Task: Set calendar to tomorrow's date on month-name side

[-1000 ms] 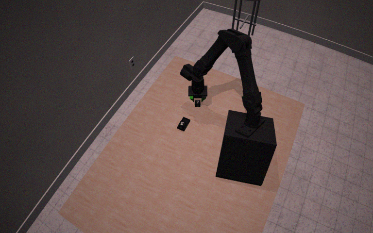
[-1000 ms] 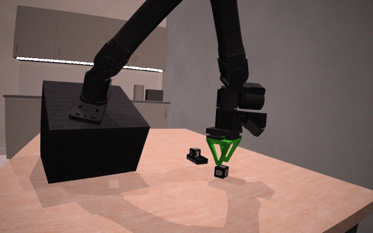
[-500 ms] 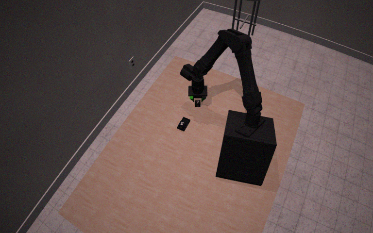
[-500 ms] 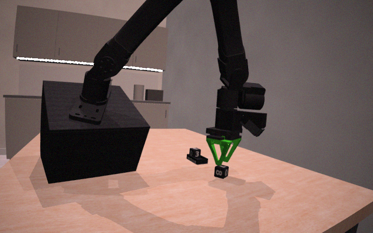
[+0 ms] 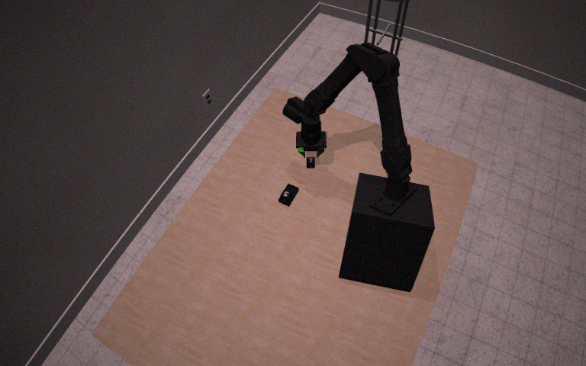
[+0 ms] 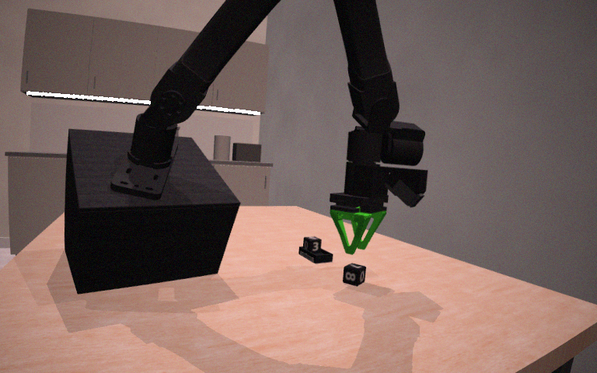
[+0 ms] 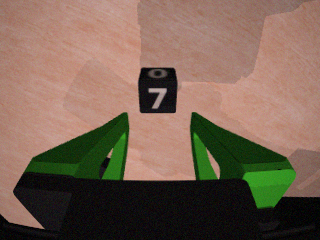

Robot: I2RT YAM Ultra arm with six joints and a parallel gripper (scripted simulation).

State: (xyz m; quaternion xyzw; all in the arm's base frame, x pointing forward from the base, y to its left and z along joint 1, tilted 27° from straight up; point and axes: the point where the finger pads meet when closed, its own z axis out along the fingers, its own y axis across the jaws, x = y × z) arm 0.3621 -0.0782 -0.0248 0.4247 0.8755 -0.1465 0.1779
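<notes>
Now: hand 5 cm above the black cube. From my hand the other things lie so: black tray 15 cm to the left, 6 cm below, 1 cm behind.
</notes>
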